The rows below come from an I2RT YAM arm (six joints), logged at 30 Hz.
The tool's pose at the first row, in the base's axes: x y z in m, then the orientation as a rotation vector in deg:
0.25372, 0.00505, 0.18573, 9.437, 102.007, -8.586
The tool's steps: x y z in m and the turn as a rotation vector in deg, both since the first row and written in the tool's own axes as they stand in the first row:
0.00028, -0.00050, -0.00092, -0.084, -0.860, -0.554
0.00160, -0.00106, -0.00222, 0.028, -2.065, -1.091
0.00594, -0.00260, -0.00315, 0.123, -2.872, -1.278
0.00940, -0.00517, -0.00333, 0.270, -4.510, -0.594
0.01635, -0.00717, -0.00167, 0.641, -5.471, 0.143
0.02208, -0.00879, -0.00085, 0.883, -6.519, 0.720
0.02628, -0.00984, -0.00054, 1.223, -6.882, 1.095
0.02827, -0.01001, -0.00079, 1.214, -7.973, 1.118
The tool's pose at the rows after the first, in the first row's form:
0.25268, 0.00474, 0.18566, 8.799, 101.212, -8.958
0.25105, 0.00448, 0.18465, 8.285, 100.060, -9.510
0.24895, 0.00328, 0.18063, 8.109, 99.270, -9.771
0.24755, 0.00089, 0.17732, 8.653, 97.563, -9.503
0.24728, -0.00118, 0.17020, 9.465, 96.512, -9.359
0.24655, -0.00275, 0.16444, 10.032, 95.394, -9.219
0.24575, -0.00372, 0.16029, 10.561, 94.974, -9.271
0.24506, -0.00378, 0.15840, 10.459, 93.886, -9.304

